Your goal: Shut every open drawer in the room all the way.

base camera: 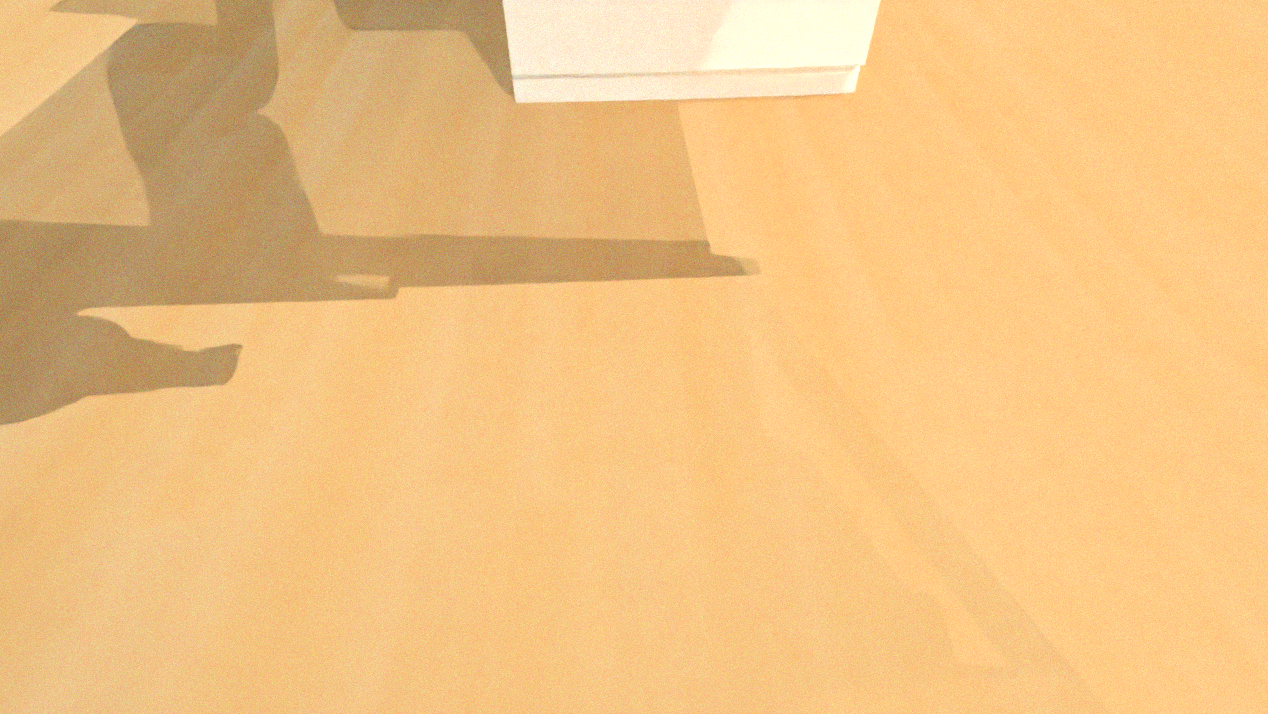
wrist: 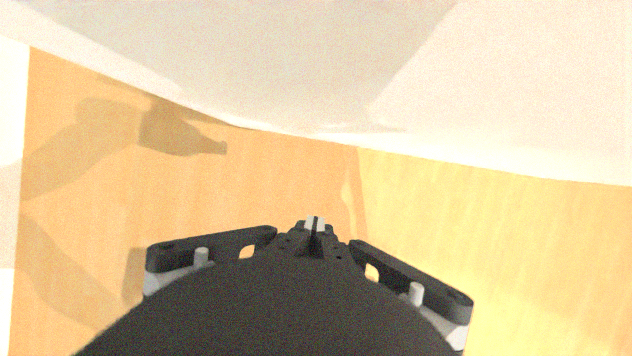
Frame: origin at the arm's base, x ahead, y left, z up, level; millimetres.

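Seen in the pictures: gripper, between the fingertips: [wrist: 314,228].
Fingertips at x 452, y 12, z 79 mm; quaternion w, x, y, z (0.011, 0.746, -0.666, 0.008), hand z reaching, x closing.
Note:
A point is followed by its place in that frame.
The lower part of a white cabinet [base camera: 621,39] @[y 46, x 868, z -323 mm] shows at the top of the base camera view, with a thin gap above its plinth. In the wrist view a large white face [wrist: 280,65] @[y 37, x 526, z 188 mm], seemingly the same cabinet's, fills the top, part in shadow. Its upper part lies outside both views, and no handle or open drawer can be made out. My gripper [wrist: 314,228] @[y 11, x 452, z 79 mm] is shut with nothing between its fingertips. In the wrist view the tips lie below the lower edge of the white face; whether they touch it cannot be told.
A light wood floor [base camera: 621,496] @[y 23, x 358, z -397 mm] [wrist: 270,190] @[y 141, x 374, z -397 mm] lies in front of the cabinet. Shadows of the arm and of straight-edged shapes fall on its left side. Another white surface [wrist: 12,100] @[y 903, x 438, z -369 mm] stands along the left edge of the wrist view.

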